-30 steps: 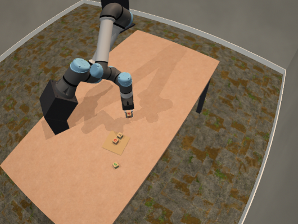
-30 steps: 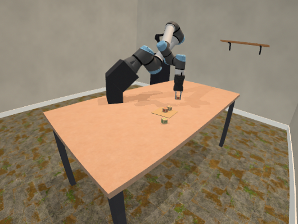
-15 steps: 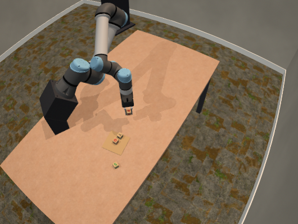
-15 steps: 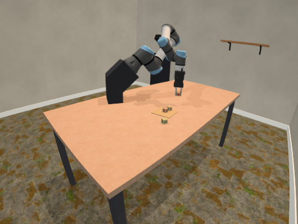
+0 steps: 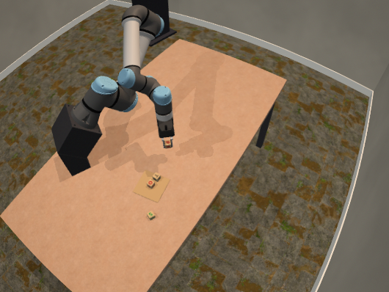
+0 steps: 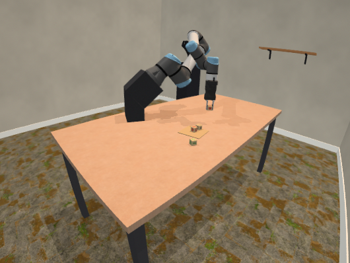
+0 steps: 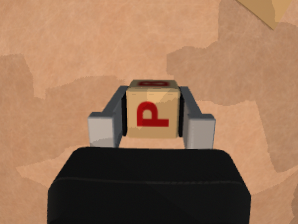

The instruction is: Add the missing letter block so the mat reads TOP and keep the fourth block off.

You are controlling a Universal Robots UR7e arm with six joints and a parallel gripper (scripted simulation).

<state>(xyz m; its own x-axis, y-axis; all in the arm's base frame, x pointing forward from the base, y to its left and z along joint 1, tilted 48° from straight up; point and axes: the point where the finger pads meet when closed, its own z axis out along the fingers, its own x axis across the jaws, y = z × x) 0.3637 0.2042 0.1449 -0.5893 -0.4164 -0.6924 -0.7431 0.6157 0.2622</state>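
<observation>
The mat is 18 cm to the right of my hand, 11 cm below it and 5 cm ahead of it. From my hand the other things lie so: T block: 13 cm to the right, 10 cm below, 5 cm ahead.
</observation>
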